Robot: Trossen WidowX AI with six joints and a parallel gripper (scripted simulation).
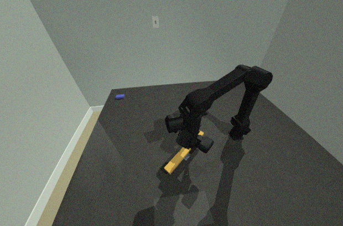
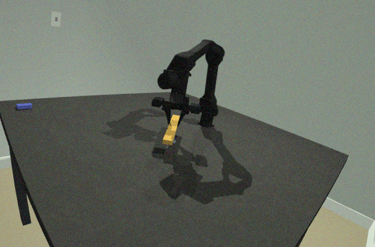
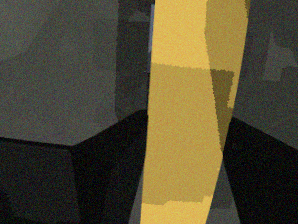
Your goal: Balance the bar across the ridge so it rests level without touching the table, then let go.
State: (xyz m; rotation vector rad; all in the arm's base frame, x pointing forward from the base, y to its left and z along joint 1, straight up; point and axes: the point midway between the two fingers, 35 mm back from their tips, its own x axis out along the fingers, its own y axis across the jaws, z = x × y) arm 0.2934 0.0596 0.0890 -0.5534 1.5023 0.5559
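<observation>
The yellow bar lies 2 cm to the left of my gripper tip and 2 cm ahead of it. Round my gripper tip: small blue block: 56 cm to the right, 45 cm ahead, 5 cm below.
</observation>
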